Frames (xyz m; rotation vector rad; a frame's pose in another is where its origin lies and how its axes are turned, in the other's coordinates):
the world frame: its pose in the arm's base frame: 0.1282 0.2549 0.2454 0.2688 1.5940 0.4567
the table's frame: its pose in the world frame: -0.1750 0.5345 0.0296 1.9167 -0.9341 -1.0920
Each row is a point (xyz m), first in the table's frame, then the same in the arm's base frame.
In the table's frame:
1: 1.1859 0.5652 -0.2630
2: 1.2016 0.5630 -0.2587
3: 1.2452 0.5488 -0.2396
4: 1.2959 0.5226 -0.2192
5: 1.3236 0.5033 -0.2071
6: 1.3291 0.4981 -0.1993
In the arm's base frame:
1: 0.3385 -0.1618 -0.3976
2: 0.3305 -0.1738 -0.4055
3: 0.2988 -0.2082 -0.4224
4: 0.2537 -0.2430 -0.4430
5: 0.2243 -0.2606 -0.4535
6: 0.2157 -0.2670 -0.4517

